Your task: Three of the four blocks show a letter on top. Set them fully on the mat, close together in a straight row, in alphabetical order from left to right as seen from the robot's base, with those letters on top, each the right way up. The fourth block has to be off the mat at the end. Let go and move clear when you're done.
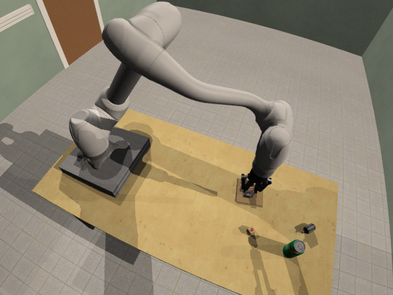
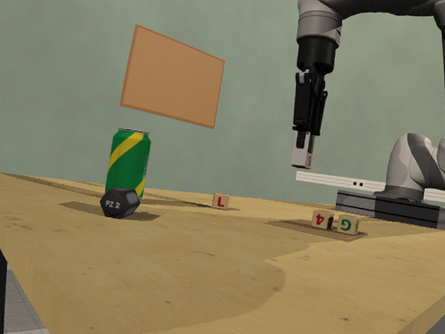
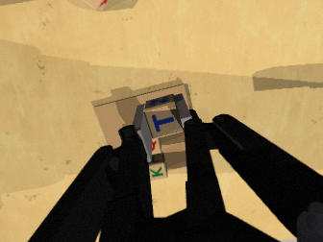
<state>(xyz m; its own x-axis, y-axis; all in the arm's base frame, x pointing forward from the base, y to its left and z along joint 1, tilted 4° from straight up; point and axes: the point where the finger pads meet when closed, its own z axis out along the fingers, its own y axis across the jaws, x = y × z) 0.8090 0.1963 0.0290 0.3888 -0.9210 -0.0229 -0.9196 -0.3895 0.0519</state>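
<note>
Right now my hand is 140 mm above the brown mat, 80 mm to the right of it and 10 mm short of it. Round my hand: yellow can (310 mm ahead, 110 mm to the right, 80 mm below); T block (20 mm below).
</note>
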